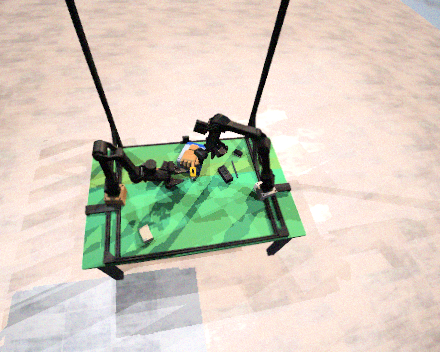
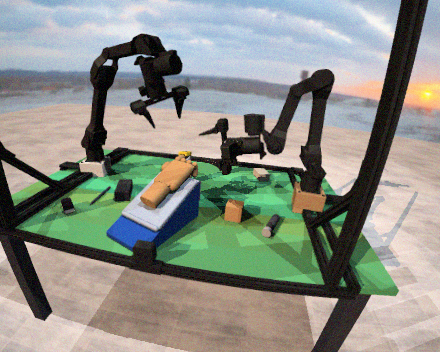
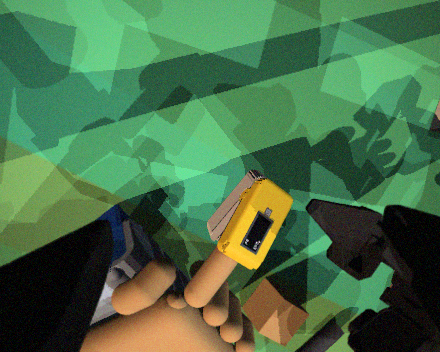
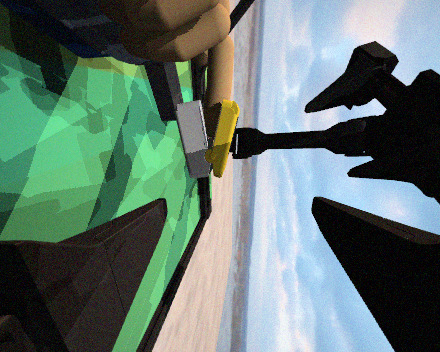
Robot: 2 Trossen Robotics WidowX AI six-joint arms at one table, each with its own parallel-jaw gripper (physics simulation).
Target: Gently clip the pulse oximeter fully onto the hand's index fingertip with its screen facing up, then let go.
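Frame: origin at the left arm's base, x down, y ahead, z right, level; centimetres.
Seen in the pictures: left gripper, between the fingertips: (image 1: pixel 206 162) (image 2: pixel 167 123) (image 3: pixel 248 225) (image 4: pixel 324 136); right gripper, between the fingertips: (image 1: pixel 185 175) (image 2: pixel 200 147) (image 3: pixel 339 220) (image 4: pixel 238 204); left arm's base, origin of its link: (image 1: pixel 266 187) (image 2: pixel 95 159); right arm's base, origin of its link: (image 1: pixel 113 191) (image 2: pixel 310 189).
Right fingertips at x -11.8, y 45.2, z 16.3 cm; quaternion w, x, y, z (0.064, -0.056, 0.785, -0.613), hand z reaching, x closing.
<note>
Pixels of each thing's top centre, then the offset from my right fingertips to it. "*": a spot on its surface instead.
- oximeter, centre of its top: (image 3: pixel 266 231) (image 4: pixel 241 139) (image 2: pixel 185 149) (image 1: pixel 192 170) dx +0.3, dy -5.0, dz +2.1 cm
- blue wedge, a spot on its surface: (image 2: pixel 180 220) * dx +14.5, dy -5.0, dz +23.2 cm
- orange cube, centre of its top: (image 3: pixel 284 323) (image 2: pixel 235 203) dx +12.7, dy +11.3, dz +16.1 cm
- dark cylinder, centre of its top: (image 2: pixel 272 221) dx +14.9, dy +21.9, dz +22.1 cm
- black box, centre of its top: (image 4: pixel 175 87) (image 2: pixel 123 185) (image 1: pixel 225 172) dx +14.1, dy -26.9, dz +2.9 cm
- pen, centre of its top: (image 2: pixel 100 194) dx +16.7, dy -34.9, dz +5.6 cm
- pale block, centre of its top: (image 2: pixel 261 171) (image 1: pixel 145 232) dx +14.6, dy +28.5, dz -18.0 cm
The oximeter (image 1: pixel 193 171) (image 2: pixel 185 154) (image 3: pixel 280 200) (image 4: pixel 226 137) has a yellow upper shell and a grey lower shell. It sits on the index finger (image 3: pixel 210 280) (image 4: pixel 220 70) of the tan hand (image 1: pixel 190 156) (image 2: pixel 172 176), its dark screen facing up. The shells hide the fingertip, so its exact depth cannot be told. My left gripper (image 2: pixel 167 122) (image 4: pixel 324 137) is open and empty, high above the hand and oximeter. My right gripper (image 2: pixel 212 148) (image 4: pixel 238 204) is open and empty, beside the oximeter and apart from it.
The hand rests on a blue wedge (image 2: pixel 180 220) with a grey pad. An orange cube (image 2: pixel 234 210) (image 3: pixel 265 305) and a dark cylinder (image 2: pixel 271 226) lie near it. A black box (image 1: pixel 225 174) (image 2: pixel 123 190), a pen (image 2: pixel 100 195) and a pale block (image 1: pixel 145 233) (image 2: pixel 261 173) are also on the table.
</note>
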